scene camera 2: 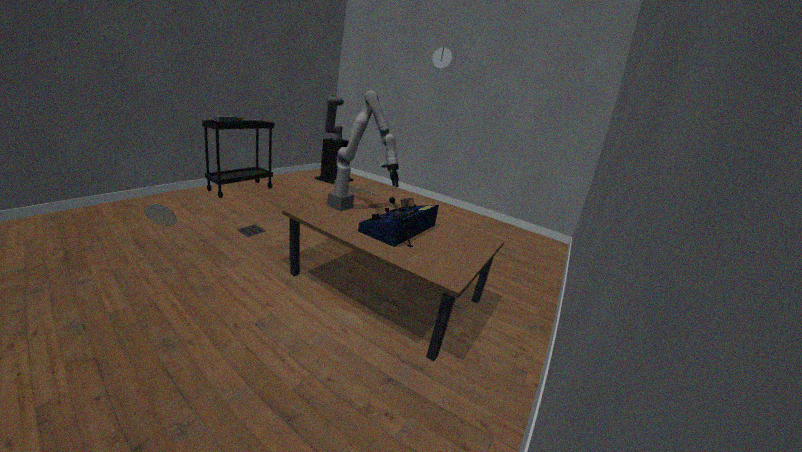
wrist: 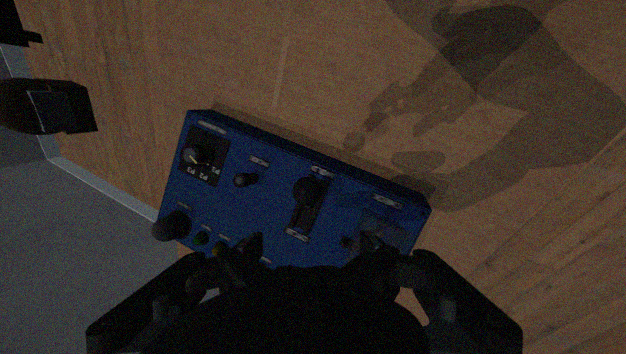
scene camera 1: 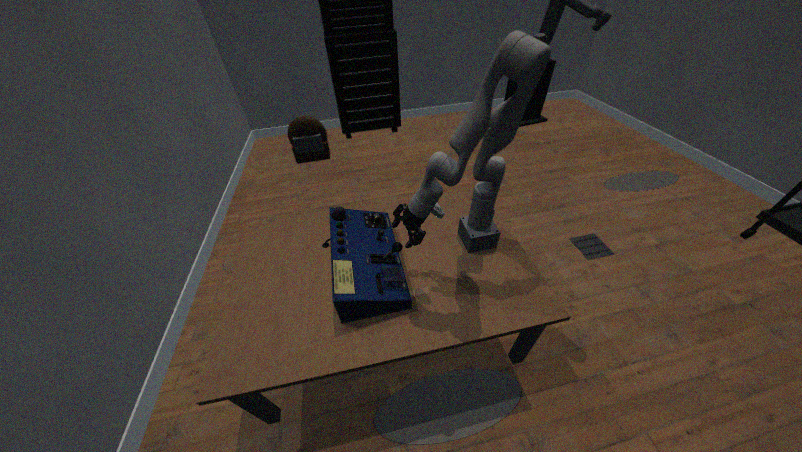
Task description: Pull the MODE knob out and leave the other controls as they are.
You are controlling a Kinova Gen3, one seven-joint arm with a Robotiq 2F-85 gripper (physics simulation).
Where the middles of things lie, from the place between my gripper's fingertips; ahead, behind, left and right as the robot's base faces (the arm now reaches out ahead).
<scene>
Right now my hand is 110 mm above the HOLD lever [wrist: 307,191], 40 mm to the left of it and 30 mm short of it. Also, from my hand: blue control panel [scene camera 1: 356,251] (140 mm below, 140 mm ahead, 110 mm to the right).
</scene>
